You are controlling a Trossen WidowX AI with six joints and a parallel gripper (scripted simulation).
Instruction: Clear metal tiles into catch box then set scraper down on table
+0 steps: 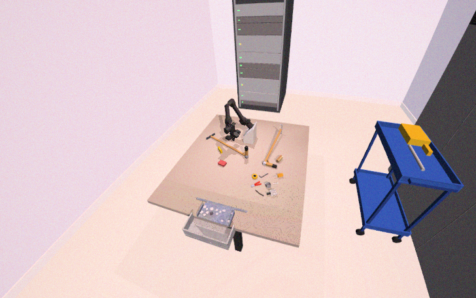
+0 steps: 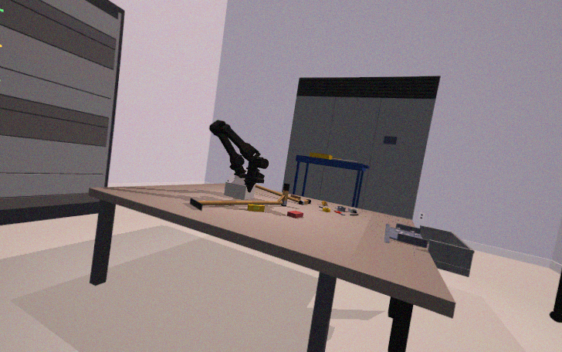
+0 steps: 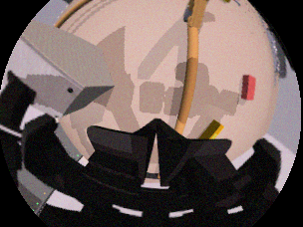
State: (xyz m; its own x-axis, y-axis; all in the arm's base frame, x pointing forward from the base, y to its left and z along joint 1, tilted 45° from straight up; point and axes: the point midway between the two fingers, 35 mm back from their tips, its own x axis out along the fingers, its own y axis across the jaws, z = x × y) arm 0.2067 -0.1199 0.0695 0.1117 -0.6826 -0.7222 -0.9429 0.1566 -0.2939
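My gripper tip is 6 cm to the left of the long scraper, 4 cm short of it and 1 cm above it. From my gripper tip the other things lie so: long orange tool: 46 cm to the left, 12 cm behind, 3 cm below; then yellow block: 14 cm ahead, 11 cm to the right, 4 cm below; then red block: 31 cm ahead, 6 cm below, 2 cm to the left.
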